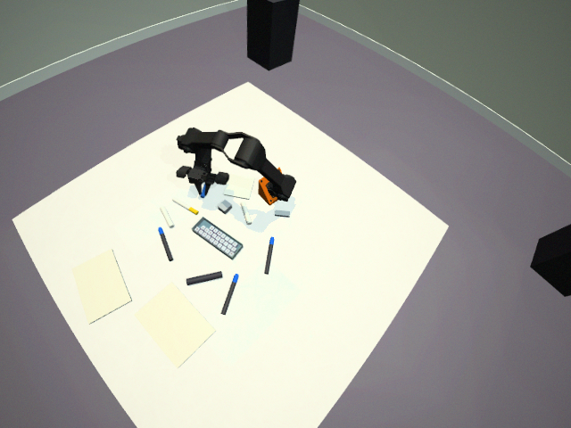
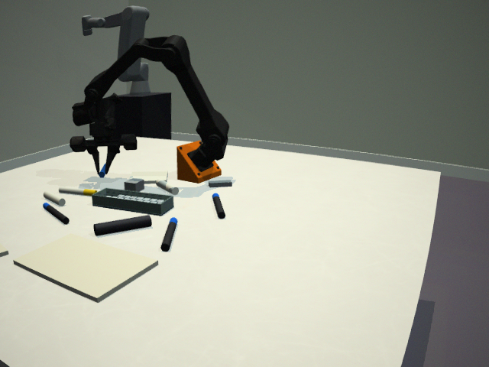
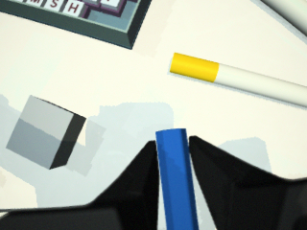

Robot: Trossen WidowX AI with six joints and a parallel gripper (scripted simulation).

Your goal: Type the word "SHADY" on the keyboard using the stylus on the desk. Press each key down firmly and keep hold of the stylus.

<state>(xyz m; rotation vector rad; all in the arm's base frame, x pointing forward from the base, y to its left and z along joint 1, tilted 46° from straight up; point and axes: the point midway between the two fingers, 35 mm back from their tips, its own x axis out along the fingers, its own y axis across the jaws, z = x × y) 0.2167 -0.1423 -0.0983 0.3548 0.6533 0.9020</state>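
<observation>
Now: the blue stylus 6 cm behind my gripper tip and 4 cm to the right of it. From my gripper tip the other things lie so: grey stylus tip: 8 cm behind, 6 cm to the right; then yellow-tipped white pen: 7 cm ahead, 2 cm to the right, 3 cm below; then grey cube: 4 cm behind, 8 cm to the left, 3 cm below.
</observation>
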